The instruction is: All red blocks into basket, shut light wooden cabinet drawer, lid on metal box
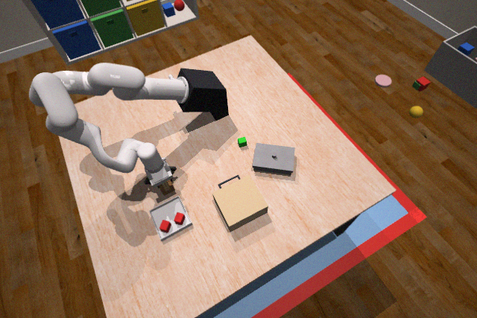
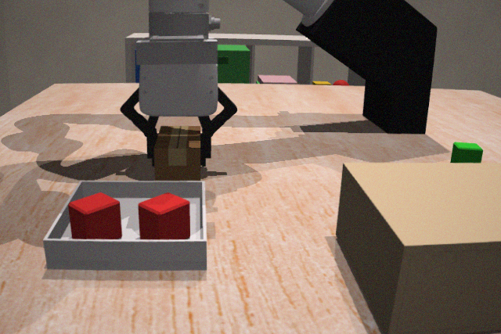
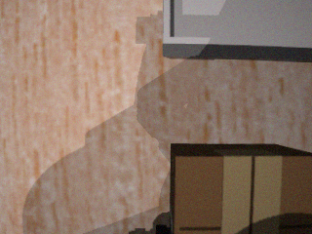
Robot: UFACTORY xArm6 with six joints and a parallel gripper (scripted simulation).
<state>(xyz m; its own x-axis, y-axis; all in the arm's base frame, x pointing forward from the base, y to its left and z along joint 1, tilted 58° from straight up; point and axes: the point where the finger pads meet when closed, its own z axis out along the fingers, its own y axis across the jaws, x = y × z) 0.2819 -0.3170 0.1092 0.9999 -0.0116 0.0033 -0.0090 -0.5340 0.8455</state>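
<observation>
The grey basket is 17 cm ahead of my hand, 4 cm to the right of it and 2 cm below it. From my hand the other things lie so: drawer 26 cm ahead, 25 cm to the left; then light wooden cabinet 27 cm ahead, 25 cm to the left, 1 cm above; then cardboard box right at my hand.
</observation>
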